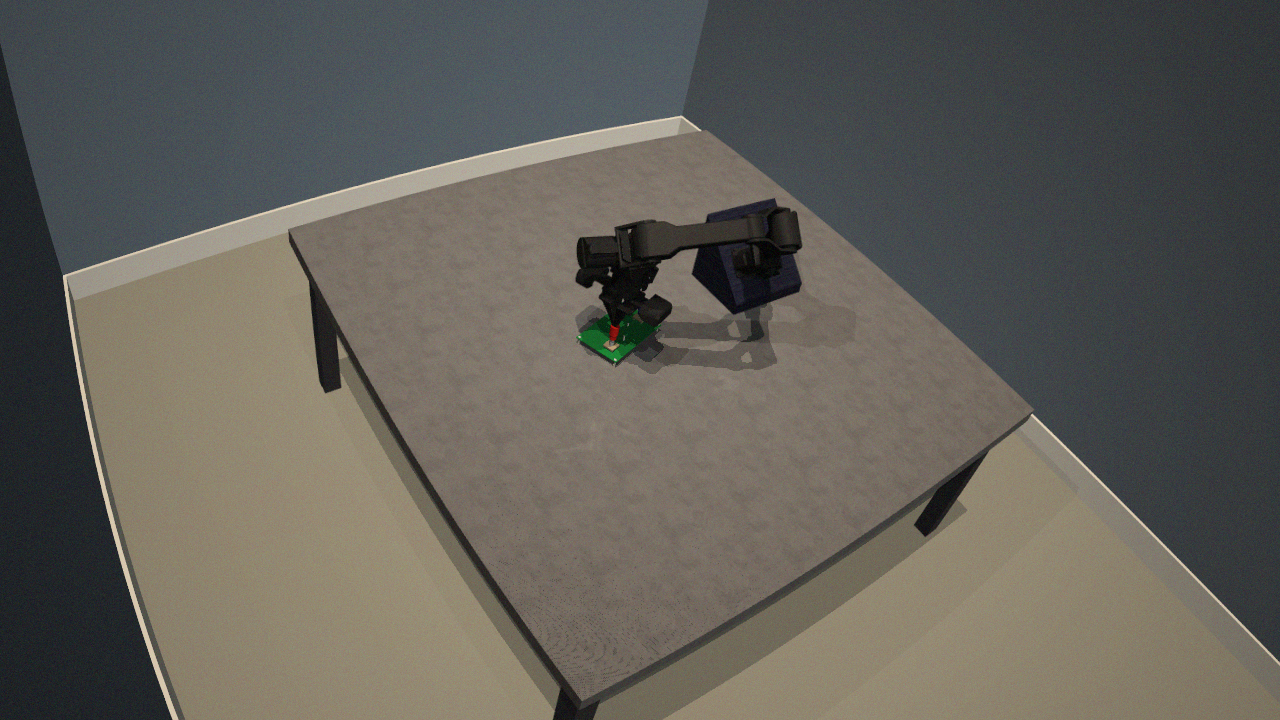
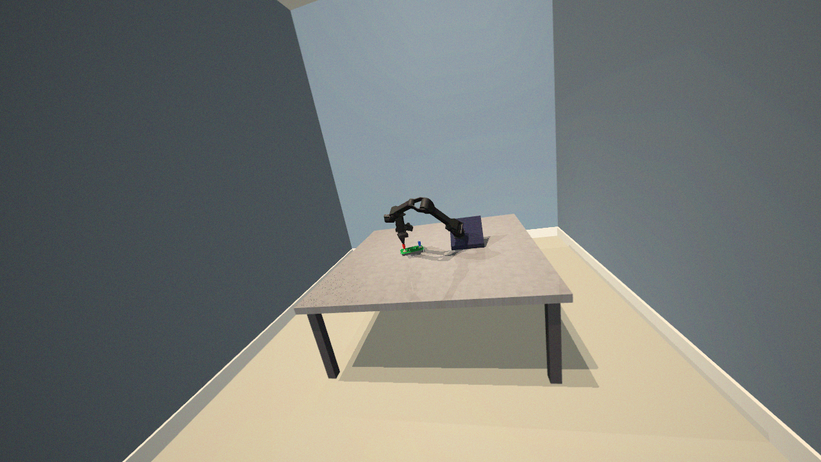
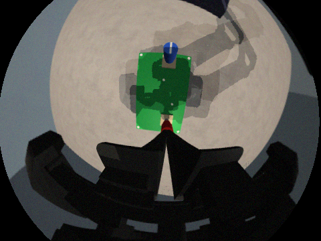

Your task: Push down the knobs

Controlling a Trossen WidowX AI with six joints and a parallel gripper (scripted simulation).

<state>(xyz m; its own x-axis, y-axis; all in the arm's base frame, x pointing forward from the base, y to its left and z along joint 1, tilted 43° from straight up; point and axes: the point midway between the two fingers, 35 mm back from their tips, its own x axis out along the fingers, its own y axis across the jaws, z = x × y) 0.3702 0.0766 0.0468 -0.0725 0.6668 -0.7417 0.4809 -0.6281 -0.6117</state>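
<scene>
The red knob lies 2 cm below my gripper tip. Also, from my gripper tip: blue knob (10 cm behind, 5 cm to the right, 2 cm below).
</scene>
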